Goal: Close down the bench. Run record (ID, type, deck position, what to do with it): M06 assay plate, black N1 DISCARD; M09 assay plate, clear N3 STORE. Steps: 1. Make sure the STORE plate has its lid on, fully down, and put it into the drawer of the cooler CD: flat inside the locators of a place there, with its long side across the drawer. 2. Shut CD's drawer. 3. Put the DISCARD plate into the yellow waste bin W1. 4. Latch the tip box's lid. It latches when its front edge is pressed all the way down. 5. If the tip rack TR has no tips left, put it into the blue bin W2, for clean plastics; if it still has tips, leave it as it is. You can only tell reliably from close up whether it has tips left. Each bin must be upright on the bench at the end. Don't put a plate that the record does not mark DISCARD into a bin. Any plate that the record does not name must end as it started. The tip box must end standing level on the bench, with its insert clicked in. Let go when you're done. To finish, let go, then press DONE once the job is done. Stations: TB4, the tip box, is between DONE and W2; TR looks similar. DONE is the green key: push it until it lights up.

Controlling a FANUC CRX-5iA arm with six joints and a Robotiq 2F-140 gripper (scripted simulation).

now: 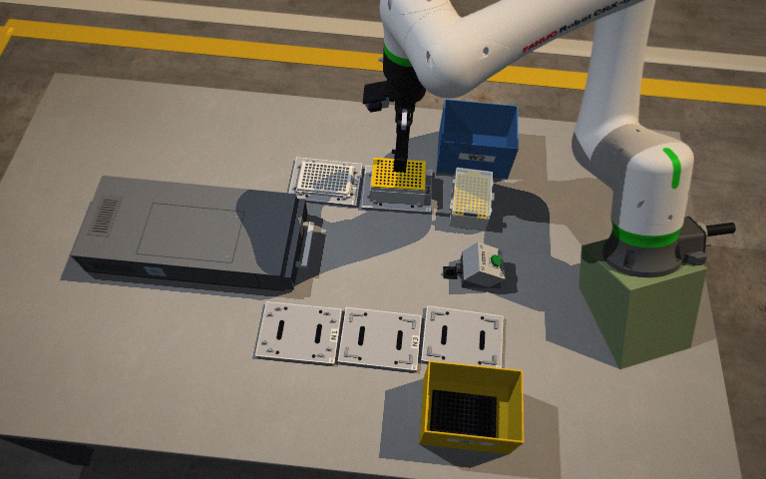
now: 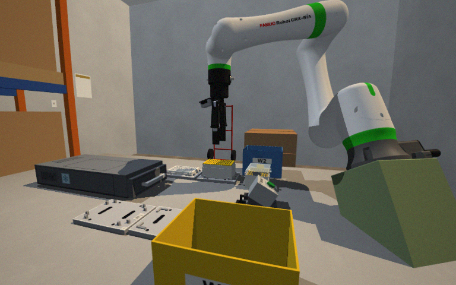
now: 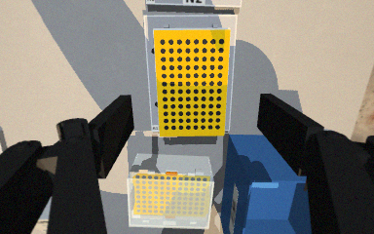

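The tip rack TR is 130 mm below my hand and 10 mm behind it. Also, from my hand: green DONE key: 240 mm to the left, 180 mm behind, 110 mm below; blue bin W2: 200 mm behind, 140 mm below, 90 mm to the right; white gridded plate: 170 mm ahead, 160 mm below, 40 mm to the right.
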